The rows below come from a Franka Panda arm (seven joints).
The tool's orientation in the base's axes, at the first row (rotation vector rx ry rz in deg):
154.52, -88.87, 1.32
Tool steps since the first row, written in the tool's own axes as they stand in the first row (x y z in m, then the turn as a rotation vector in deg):
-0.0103, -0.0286, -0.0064, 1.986, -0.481, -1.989
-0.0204, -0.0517, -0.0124, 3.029, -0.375, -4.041
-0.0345, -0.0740, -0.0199, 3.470, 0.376, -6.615
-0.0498, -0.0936, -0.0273, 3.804, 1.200, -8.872
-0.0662, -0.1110, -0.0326, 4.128, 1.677, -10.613
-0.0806, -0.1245, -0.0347, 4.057, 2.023, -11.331
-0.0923, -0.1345, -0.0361, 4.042, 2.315, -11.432
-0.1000, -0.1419, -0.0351, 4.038, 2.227, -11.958
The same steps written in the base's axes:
0.0196, 0.0235, 0.0056, 1.419, -1.407, 2.034
0.0345, 0.0440, 0.0108, 1.857, -2.292, 4.116
0.0467, 0.0677, 0.0175, 1.435, -2.964, 6.715
0.0559, 0.0910, 0.0241, 0.896, -3.590, 8.996
0.0627, 0.1141, 0.0286, 0.651, -4.051, 10.754
0.0672, 0.1334, 0.0301, 0.318, -4.139, 11.476
0.0699, 0.1485, 0.0309, 0.058, -4.270, 11.582
0.0724, 0.1589, 0.0296, 0.134, -4.204, 12.106

